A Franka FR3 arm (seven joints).
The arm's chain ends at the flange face. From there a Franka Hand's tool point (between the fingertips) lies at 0.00 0.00 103.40 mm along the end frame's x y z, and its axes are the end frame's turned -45 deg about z.
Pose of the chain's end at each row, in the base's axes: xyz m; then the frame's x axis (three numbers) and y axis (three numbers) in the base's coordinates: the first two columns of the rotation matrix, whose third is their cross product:
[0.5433, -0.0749, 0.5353, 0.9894, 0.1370, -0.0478, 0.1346, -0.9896, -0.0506]
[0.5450, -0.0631, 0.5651, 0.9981, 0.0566, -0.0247, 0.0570, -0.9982, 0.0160]
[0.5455, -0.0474, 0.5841, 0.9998, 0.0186, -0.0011, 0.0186, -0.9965, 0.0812]
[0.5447, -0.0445, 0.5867, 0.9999, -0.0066, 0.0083, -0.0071, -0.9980, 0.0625]
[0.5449, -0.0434, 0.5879, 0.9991, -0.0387, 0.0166, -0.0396, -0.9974, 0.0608]
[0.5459, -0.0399, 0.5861, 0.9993, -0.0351, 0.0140, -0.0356, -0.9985, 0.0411]
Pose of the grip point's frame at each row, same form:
[0.5377, -0.0704, 0.4322, 0.6044, 0.7966, 0.0020, 0.7948, -0.6029, -0.0696]
[0.5425, -0.0649, 0.4617, 0.6655, 0.7459, -0.0288, 0.7461, -0.6658, -0.0062]
[0.5455, -0.0558, 0.4810, 0.6938, 0.7178, -0.0582, 0.7201, -0.6915, 0.0566]
[0.5455, -0.0510, 0.4835, 0.7121, 0.7010, -0.0383, 0.7020, -0.7104, 0.0501]
[0.5464, -0.0497, 0.4847, 0.7345, 0.6779, -0.0313, 0.6785, -0.7326, 0.0547]
[0.5472, -0.0442, 0.4828, 0.7318, 0.6812, -0.0192, 0.6814, -0.7309, 0.0390]

